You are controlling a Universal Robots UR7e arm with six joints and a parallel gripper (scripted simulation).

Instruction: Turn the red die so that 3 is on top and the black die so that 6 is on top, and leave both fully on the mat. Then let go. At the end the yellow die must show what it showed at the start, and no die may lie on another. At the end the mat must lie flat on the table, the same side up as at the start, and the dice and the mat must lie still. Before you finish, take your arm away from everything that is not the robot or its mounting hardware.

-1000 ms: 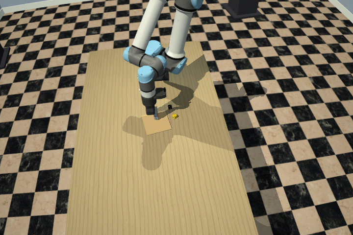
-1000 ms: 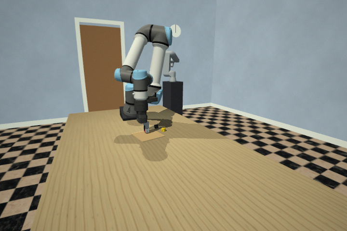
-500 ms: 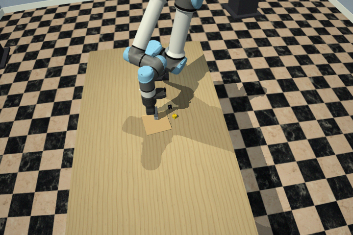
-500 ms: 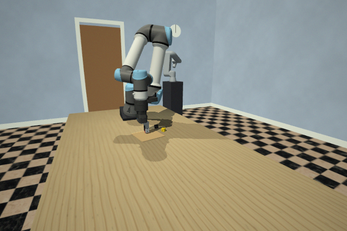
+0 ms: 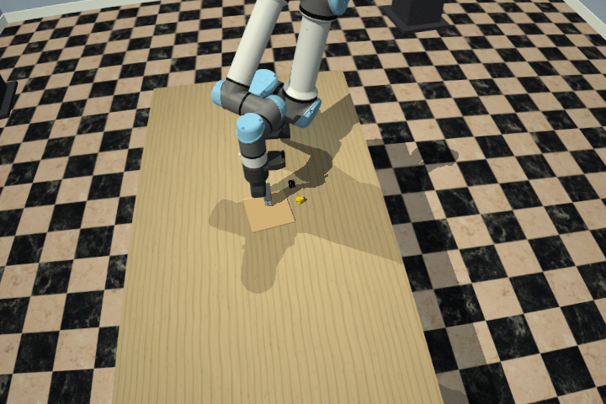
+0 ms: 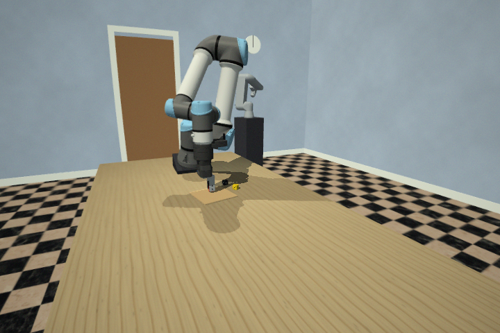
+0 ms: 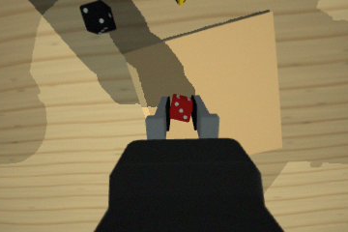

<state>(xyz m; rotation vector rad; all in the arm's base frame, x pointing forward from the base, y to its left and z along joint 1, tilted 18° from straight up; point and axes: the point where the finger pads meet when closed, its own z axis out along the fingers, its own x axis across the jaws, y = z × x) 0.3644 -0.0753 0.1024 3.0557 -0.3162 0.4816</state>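
My hand is 1 cm above the red die. From my hand the other things lie so: black die 9 cm to the left, 5 cm behind, 2 cm below; yellow die 10 cm to the left, 2 cm below, 2 cm ahead; tan mat 3 cm below, 3 cm ahead, 1 cm to the right.
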